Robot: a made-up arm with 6 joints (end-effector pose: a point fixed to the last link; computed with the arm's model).
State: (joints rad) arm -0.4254 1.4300 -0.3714 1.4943 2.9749 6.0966
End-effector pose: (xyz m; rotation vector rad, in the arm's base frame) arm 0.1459 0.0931 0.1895 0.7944 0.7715 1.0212
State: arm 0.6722 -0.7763 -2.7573 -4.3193 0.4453 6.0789
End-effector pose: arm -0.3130 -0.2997 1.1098 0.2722 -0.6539 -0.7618
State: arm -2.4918 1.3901 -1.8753 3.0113 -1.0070 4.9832
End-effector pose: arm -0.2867 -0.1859 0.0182 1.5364 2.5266 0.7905
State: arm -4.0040 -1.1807 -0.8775 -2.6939 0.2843 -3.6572
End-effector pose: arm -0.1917 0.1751 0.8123 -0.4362 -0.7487 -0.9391
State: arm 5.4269 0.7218 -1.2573 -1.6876 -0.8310 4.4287
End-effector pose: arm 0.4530 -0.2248 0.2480 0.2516 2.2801 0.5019
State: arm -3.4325 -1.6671 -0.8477 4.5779 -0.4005 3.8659
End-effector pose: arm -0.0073 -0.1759 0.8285 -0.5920 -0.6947 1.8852
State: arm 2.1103 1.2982 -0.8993 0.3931 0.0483 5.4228
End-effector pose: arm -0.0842 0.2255 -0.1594 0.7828 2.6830 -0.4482
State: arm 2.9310 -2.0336 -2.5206 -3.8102 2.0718 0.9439
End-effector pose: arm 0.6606 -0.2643 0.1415 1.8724 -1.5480 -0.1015
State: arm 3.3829 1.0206 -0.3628 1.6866 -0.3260 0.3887
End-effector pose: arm -0.0483 0.1565 0.0587 -2.2073 -1.8967 -1.1569
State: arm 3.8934 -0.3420 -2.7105 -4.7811 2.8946 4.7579
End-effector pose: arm 0.1743 -0.0495 0.9148 2.7949 0.9054 0.2487
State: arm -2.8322 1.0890 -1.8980 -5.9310 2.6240 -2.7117
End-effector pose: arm -0.3793 -0.1872 0.1944 -1.7740 0.0325 -2.2986
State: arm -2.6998 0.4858 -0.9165 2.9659 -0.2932 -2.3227
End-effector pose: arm -0.2890 -0.1055 0.1224 -0.3173 -2.9771 0.0457
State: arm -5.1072 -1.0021 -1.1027 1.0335 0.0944 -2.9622
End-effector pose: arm 0.1605 0.1478 0.9674 -0.0683 1.3738 2.1365
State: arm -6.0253 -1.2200 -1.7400 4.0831 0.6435 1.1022
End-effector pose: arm -0.2046 -0.0505 1.1029 0.2069 -0.6552 2.1839
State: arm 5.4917 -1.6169 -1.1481 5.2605 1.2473 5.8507
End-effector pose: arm -0.1333 0.0035 0.9369 1.3009 -0.7018 0.5247
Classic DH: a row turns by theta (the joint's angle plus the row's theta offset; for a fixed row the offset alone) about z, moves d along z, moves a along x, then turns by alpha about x. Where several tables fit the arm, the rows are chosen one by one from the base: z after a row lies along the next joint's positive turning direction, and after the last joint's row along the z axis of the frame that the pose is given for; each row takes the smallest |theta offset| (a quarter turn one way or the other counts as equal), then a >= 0, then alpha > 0; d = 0 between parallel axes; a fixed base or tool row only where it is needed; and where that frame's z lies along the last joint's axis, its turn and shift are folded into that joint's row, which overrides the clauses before.
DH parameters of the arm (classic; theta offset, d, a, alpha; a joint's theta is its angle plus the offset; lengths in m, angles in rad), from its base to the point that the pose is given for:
joint 1: 0 0.3858 0 -1.5708
joint 2: -1.3848 0 0.2709 0
joint 3: 1.3848 0 0.0852 -1.5708
joint 4: 0 0.3763 0 1.5708
joint 5: 0 0 0.1214 -1.5708
joint 6: 0 0.1549 0 0

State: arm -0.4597 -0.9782 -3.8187 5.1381 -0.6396 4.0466
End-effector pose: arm -0.4660 0.4237 0.3769 -0.6920 -1.8887 -0.9568
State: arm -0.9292 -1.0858 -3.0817 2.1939 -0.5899 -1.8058
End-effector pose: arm -0.4651 0.3689 0.8015 -1.1029 0.0994 2.6520
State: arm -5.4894 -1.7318 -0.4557 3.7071 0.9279 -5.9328
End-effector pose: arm 0.1015 0.0641 0.8249 0.4804 0.1368 1.4554
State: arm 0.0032 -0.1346 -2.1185 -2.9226 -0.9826 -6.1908
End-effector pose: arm 0.3612 0.0438 0.8016 0.0713 1.8658 0.3202
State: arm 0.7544 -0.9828 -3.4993 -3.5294 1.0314 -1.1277
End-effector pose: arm -0.5818 -0.5102 0.5564 1.9714 -1.3404 -0.6692
